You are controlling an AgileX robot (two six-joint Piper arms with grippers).
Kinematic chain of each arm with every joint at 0, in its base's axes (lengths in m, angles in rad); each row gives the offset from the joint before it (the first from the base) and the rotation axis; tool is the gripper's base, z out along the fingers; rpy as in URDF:
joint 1: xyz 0 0 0.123 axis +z
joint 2: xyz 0 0 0 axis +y
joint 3: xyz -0.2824 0 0.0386 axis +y
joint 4: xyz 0.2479 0 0.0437 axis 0.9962 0 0.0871
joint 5: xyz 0 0 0 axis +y
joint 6: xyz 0.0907 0 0.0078 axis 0.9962 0 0.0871
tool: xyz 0 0 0 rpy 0 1.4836 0
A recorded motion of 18 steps. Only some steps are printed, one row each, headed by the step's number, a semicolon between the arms.
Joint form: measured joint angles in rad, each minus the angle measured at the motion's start. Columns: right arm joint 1, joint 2, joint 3, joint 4, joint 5, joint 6; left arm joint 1, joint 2, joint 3, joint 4, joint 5, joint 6.
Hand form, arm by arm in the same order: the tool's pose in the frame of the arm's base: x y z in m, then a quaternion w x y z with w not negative. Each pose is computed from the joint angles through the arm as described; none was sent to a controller.
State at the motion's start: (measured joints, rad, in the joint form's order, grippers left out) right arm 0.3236 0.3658 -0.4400 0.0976 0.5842 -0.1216; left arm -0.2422 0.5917 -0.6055 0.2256 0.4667 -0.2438
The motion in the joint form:
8: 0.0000 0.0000 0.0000 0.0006 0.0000 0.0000; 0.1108 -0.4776 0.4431 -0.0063 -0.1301 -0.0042
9: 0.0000 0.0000 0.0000 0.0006 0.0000 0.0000; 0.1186 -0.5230 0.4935 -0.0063 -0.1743 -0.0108
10: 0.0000 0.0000 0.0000 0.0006 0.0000 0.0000; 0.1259 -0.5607 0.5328 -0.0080 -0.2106 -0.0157
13: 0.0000 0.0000 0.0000 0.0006 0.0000 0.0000; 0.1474 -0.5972 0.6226 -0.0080 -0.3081 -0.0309
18: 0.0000 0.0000 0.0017 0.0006 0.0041 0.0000; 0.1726 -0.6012 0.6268 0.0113 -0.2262 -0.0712
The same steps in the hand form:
8: 0.0714 0.0292 0.2848 0.53504 -0.16597 0.82238 0.09941; 0.0588 -0.0011 0.2315 0.63507 0.01218 0.77189 -0.02691
9: 0.0714 0.0292 0.2848 0.53504 -0.16597 0.82238 0.09941; 0.0567 -0.0013 0.2211 0.64952 0.00971 0.75966 -0.03075
10: 0.0714 0.0292 0.2848 0.53504 -0.16597 0.82238 0.09941; 0.0552 -0.0014 0.2132 0.66209 0.00714 0.74861 -0.03423
13: 0.0714 0.0292 0.2848 0.53504 -0.16597 0.82238 0.09941; 0.0565 -0.0022 0.1935 0.67736 0.00130 0.73457 -0.03988
18: 0.0713 0.0292 0.2839 0.53262 -0.16637 0.82390 0.09919; 0.0556 0.0013 0.1852 0.64831 -0.02388 0.76045 -0.02877

